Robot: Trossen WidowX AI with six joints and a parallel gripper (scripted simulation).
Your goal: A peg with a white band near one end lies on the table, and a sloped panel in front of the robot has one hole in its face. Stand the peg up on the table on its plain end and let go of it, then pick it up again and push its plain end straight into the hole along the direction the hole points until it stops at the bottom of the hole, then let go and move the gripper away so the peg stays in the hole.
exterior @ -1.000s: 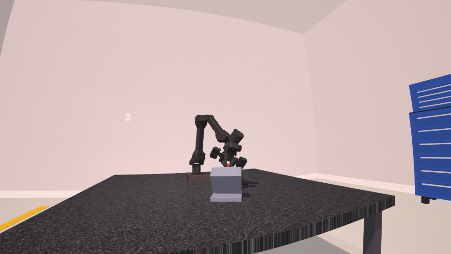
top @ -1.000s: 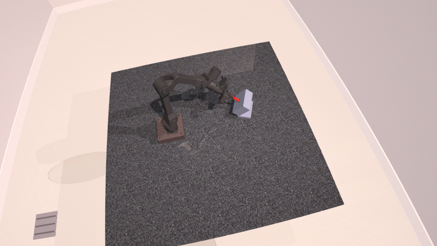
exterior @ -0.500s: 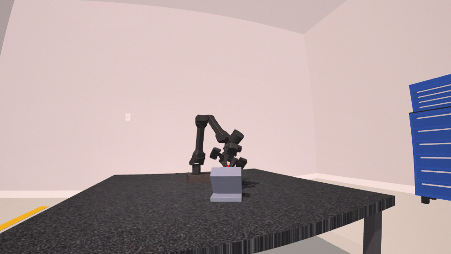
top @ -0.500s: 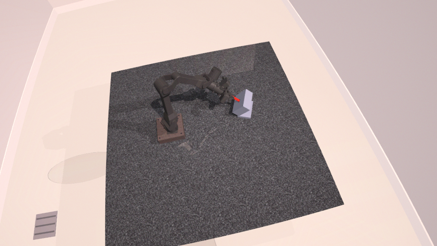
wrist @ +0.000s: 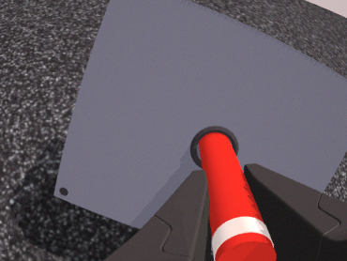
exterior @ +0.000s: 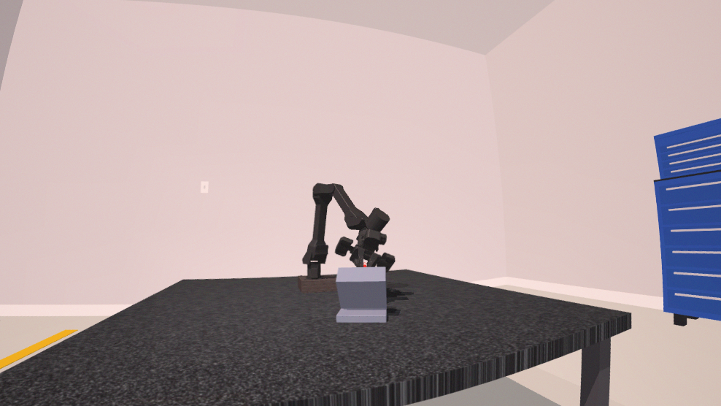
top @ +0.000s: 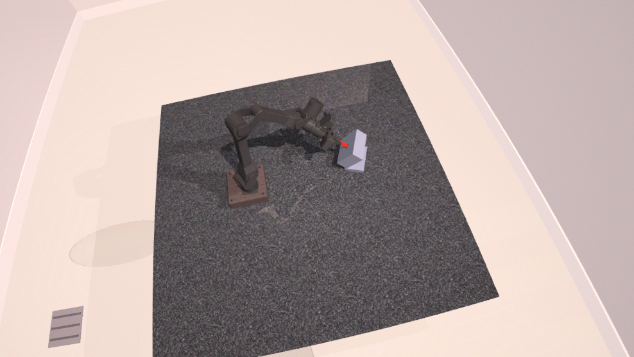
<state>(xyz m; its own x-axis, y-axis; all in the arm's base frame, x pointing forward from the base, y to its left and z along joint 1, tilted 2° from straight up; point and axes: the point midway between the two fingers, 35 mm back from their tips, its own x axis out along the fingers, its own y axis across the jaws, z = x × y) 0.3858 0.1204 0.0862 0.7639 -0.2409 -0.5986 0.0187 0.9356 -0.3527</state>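
Right now my gripper tip is 4 cm short of the grey sloped panel, 4 cm above it and 2 cm to the left of it. Round my gripper tip: red peg 1 cm behind, 1 cm above.
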